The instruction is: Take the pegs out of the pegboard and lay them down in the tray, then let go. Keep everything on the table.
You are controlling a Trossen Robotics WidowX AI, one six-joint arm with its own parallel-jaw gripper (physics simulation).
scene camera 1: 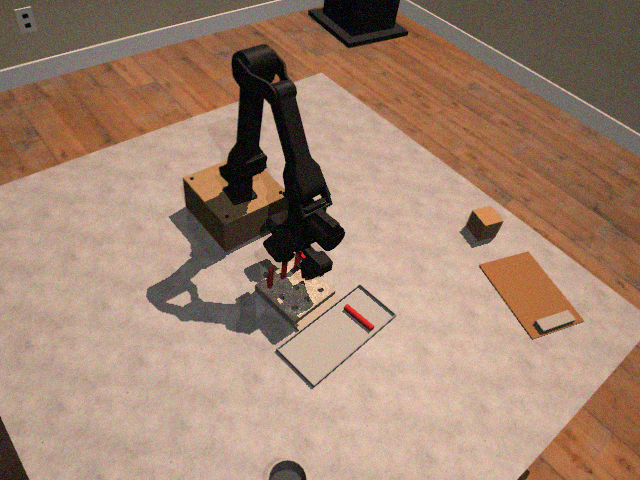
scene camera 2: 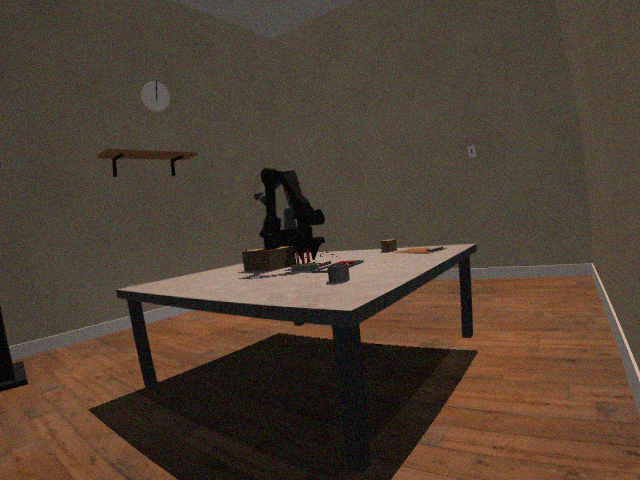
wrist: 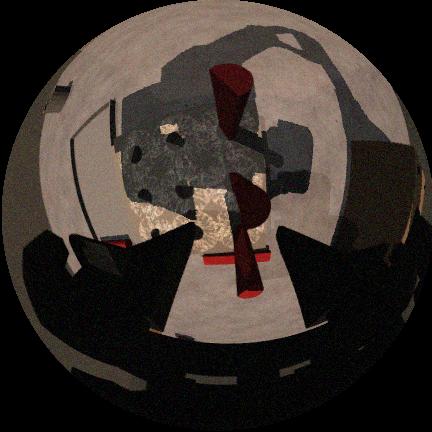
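Note:
Three dark red pegs stand upright in a row in the speckled pegboard: an outer peg, a middle peg and a far peg. My gripper is open and low over the board's far side; the middle and far pegs show in the gap between its fingers in the wrist view, with no peg gripped. A red peg lies in the shallow tray. Another red peg lies flat beyond the board, largely hidden by the arm in scene view 1.
The arm's wooden base block stands near the pegboard. A wooden cube and an orange board with a pale block lie off to the right. A round cup stands near the table's front.

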